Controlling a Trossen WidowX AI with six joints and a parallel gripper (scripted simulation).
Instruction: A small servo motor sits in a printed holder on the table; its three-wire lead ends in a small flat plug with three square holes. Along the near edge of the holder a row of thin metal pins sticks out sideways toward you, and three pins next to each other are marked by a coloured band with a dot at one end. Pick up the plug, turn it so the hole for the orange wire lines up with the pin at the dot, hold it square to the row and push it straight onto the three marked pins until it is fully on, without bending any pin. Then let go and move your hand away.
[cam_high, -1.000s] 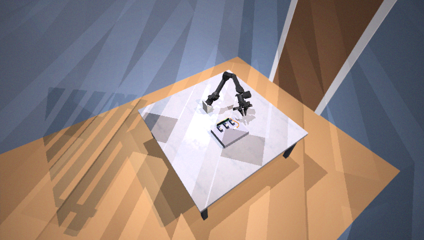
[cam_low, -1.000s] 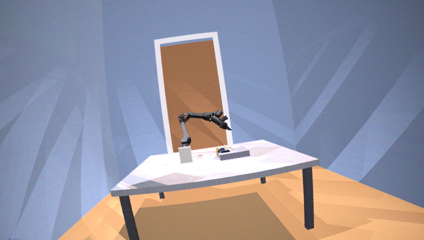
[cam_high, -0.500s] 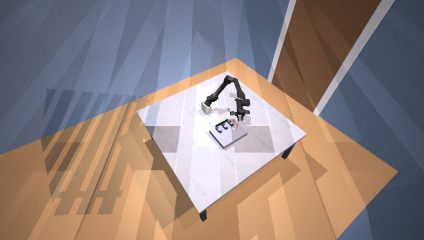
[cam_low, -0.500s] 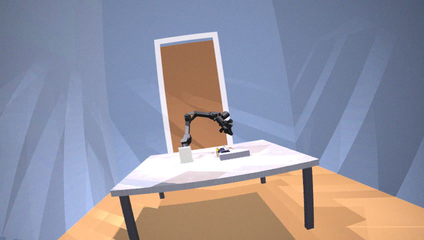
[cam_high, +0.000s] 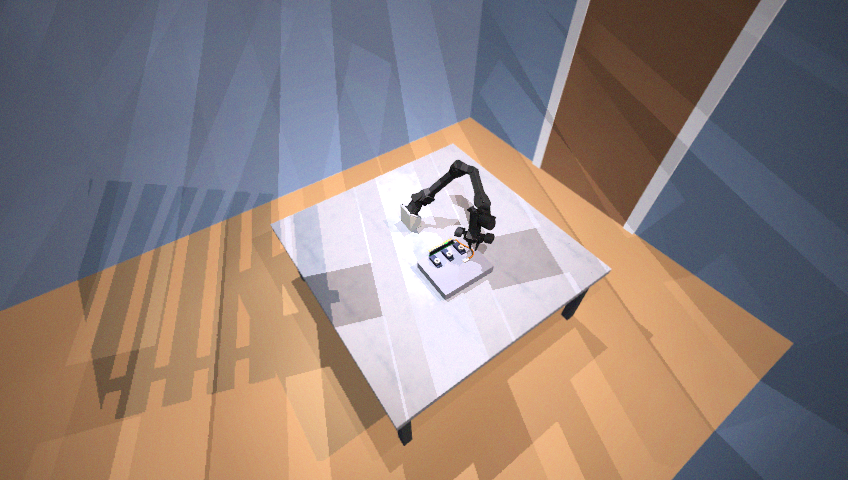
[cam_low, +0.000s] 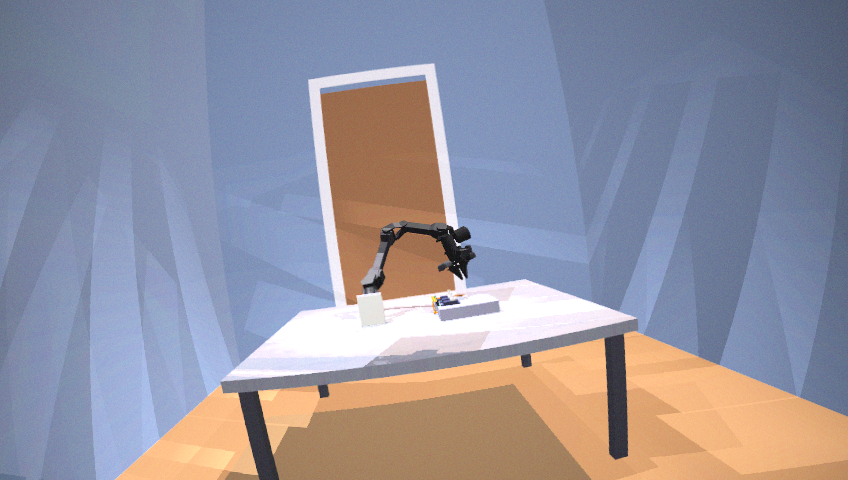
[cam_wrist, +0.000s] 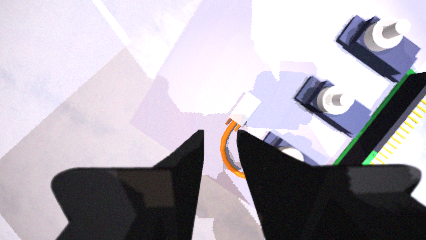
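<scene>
The green marked band lies 140 mm behind my gripper tip, 60 mm to the right of it and 50 mm below it. The rest, counted from my gripper tip: servo motor: 90 mm behind, 80 mm to the right, 80 mm below; then grey printed holder: 100 mm below, 80 mm to the right, 20 mm ahead.
</scene>
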